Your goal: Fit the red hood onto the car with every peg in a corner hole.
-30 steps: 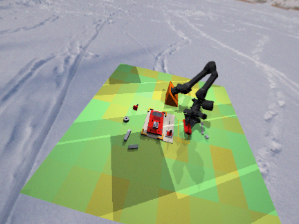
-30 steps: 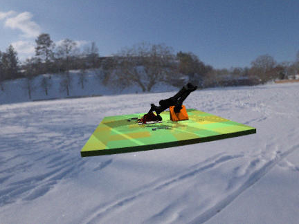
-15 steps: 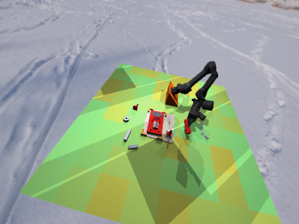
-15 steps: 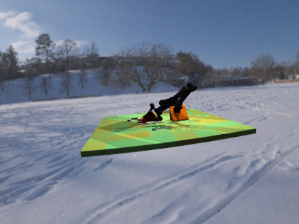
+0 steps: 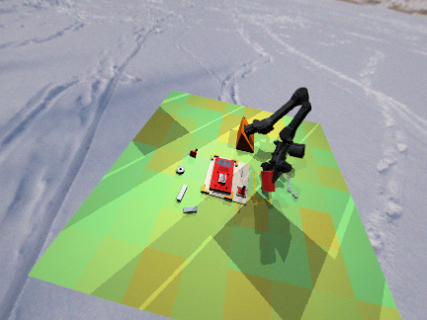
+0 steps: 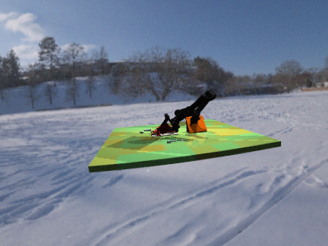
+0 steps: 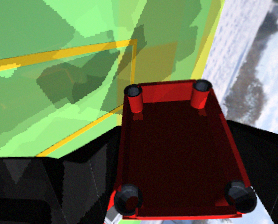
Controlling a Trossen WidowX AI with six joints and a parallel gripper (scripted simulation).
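The grey socket is 110 mm to the right of my gripper tip, 50 mm below it and 40 mm ahead of it. From my gripper tip the other things lie so: white jig 200 mm to the right, 80 mm below, 20 mm behind; red hood 10 mm to the right; grey pin 150 mm to the left, 90 mm behind, 80 mm below.
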